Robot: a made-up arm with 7 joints.
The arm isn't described. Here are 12 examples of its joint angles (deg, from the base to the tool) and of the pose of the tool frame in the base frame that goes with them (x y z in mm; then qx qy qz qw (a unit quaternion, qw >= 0)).
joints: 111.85 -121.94 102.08 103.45 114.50 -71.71 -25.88
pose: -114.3 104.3 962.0 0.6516 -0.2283 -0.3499 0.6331
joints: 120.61 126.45 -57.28 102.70 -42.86 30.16 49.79
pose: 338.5 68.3 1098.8 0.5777 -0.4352 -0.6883 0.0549
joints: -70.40 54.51 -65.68 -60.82 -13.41 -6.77 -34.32
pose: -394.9 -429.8 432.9 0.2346 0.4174 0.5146 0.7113
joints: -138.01 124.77 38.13 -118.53 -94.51 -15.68 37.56
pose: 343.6 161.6 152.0 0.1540 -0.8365 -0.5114 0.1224
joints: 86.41 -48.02 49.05 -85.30 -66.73 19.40 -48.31
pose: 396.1 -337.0 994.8 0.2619 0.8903 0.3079 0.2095
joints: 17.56 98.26 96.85 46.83 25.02 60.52 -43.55
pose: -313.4 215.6 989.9 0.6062 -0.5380 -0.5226 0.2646
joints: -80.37 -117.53 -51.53 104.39 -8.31 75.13 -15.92
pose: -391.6 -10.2 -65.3 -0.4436 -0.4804 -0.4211 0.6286
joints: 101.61 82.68 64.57 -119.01 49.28 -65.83 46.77
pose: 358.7 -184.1 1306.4 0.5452 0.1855 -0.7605 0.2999
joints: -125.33 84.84 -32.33 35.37 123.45 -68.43 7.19
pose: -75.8 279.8 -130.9 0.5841 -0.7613 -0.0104 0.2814
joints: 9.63 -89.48 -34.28 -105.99 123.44 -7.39 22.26
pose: -611.0 -102.1 481.4 -0.9300 0.0530 -0.3553 0.0782
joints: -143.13 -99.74 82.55 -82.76 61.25 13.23 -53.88
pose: 495.7 -135.0 304.5 -0.0681 0.6461 0.7527 0.1068
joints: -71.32 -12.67 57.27 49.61 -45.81 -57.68 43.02
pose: -323.6 -260.5 703.8 0.6269 0.1643 -0.7572 0.0812
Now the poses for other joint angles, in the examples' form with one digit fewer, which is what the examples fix.
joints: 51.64 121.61 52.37 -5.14 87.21 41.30 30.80
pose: -44 -360 1253 -0.197 0.074 0.821 0.531
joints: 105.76 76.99 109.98 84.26 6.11 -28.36 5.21
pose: 154 -406 559 -0.412 -0.649 0.206 0.605
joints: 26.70 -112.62 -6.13 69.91 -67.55 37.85 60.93
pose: -300 -26 1254 -0.182 0.625 0.216 0.728
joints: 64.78 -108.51 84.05 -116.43 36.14 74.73 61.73
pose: -93 169 860 -0.211 -0.283 -0.432 0.830
